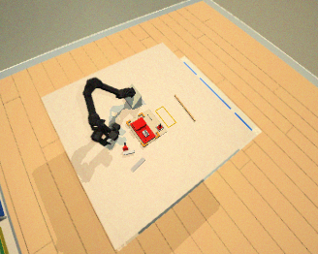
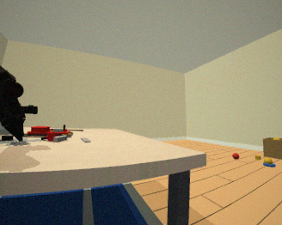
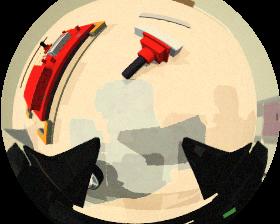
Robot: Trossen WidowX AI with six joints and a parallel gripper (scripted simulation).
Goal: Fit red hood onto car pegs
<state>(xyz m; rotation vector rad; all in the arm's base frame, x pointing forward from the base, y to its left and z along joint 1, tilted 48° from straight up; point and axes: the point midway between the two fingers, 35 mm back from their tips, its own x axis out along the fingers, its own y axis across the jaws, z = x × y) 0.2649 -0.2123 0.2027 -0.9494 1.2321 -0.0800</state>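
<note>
Now: gripper tip 10 mm past the red hood, 210 mm to the right of it and 30 mm below it. Also, from my gripper tip: thin wooden rod 20 mm ahead, 630 mm to the left, 10 mm below; then grey bar 250 mm ahead, 60 mm to the left, 10 mm below; then small black ring 80 mm behind, 40 mm to the left.
</note>
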